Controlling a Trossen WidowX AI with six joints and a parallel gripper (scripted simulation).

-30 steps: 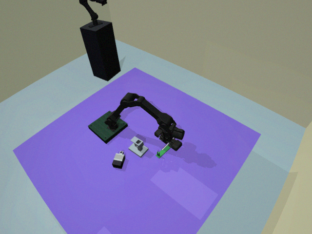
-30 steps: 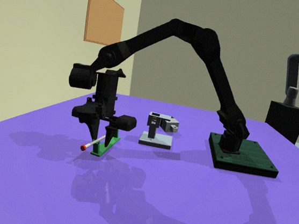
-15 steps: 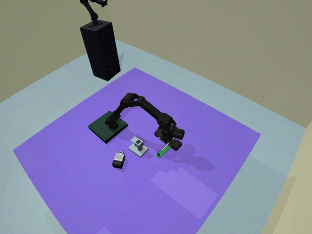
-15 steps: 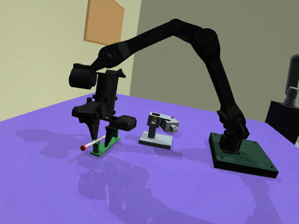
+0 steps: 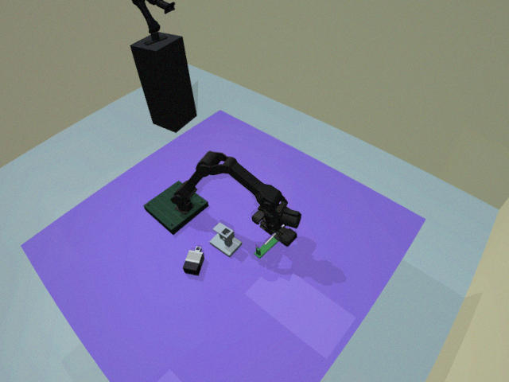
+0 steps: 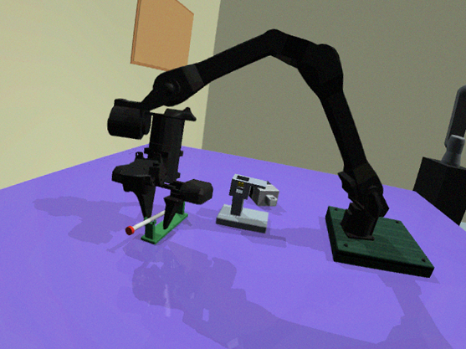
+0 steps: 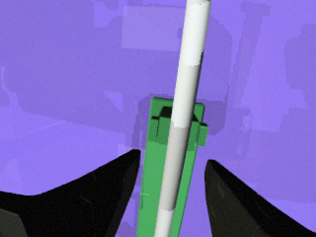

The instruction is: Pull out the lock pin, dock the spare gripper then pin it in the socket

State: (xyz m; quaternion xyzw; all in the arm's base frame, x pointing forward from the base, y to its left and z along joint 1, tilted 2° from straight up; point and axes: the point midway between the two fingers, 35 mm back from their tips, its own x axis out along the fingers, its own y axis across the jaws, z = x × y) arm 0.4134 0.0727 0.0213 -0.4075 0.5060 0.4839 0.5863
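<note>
The green cradle lies 10 mm behind my gripper tip and 40 mm to the right of it. From my gripper tip the other things lie so: grey mount: 160 mm behind, 120 mm to the right, 30 mm above; then spare gripper: 210 mm behind, 250 mm to the right.
</note>
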